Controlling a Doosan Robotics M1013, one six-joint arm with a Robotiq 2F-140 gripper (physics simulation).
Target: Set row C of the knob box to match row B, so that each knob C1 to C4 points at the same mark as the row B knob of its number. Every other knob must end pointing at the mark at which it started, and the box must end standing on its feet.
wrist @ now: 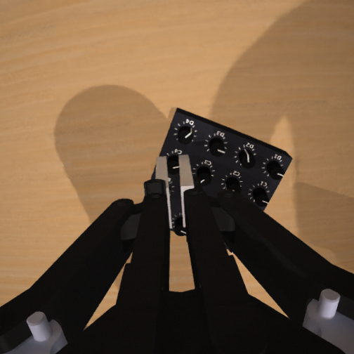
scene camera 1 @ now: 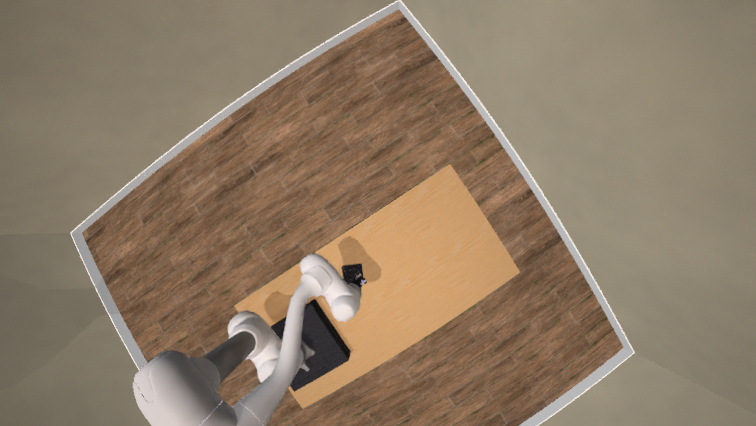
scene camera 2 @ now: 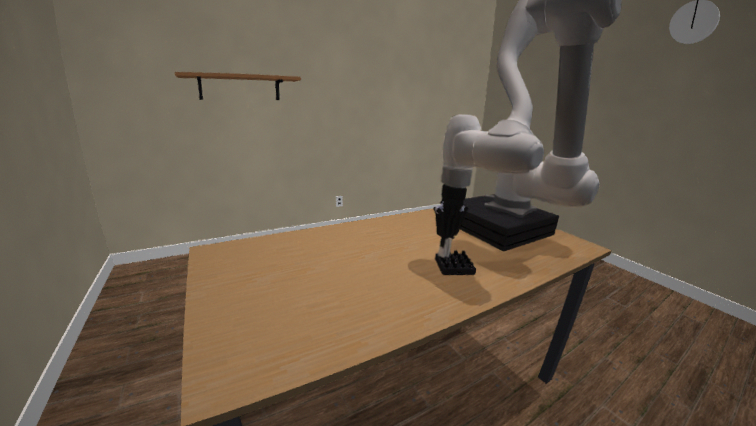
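Where they show: gripper, between the fingertips: [scene camera 1: 359,276] [scene camera 2: 443,256]; arm's base, origin of its link: [scene camera 2: 510,208].
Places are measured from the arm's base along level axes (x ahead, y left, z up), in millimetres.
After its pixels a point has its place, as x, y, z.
The black knob box [scene camera 1: 351,271] {516, 78, -67} [scene camera 2: 458,271] {542, 98, -76} [wrist: 199,150] lies flat on the table, turned askew in the wrist view. My gripper [scene camera 2: 445,254] {531, 28, -55} [wrist: 173,171] points down at it, fingers closed around knob C4 [wrist: 173,163], whose white line points right in the wrist view. Knob C3 [wrist: 203,174] has its line at the lower left; C2 [wrist: 233,184] shows a darker, less clear line; C1 [wrist: 260,196] points right. Knobs D4 [wrist: 185,134], D3 [wrist: 217,146], D2 [wrist: 246,157] and D1 [wrist: 275,170] show. The fingers hide row B's knobs and most of row A.
The wooden table [scene camera 1: 439,227] {1022, -95, -91} [scene camera 2: 296,306] {1011, -71, -90} carries the arm's black base block [scene camera 1: 330,346] {167, -123, -1} [scene camera 2: 505,232] {255, 104, -15} beside the box. The arm's white links [scene camera 1: 330,291] {502, 97, 352} [scene camera 2: 492,150] {561, 156, 310} hang close over the box. A wall shelf [scene camera 2: 238,76] is far behind.
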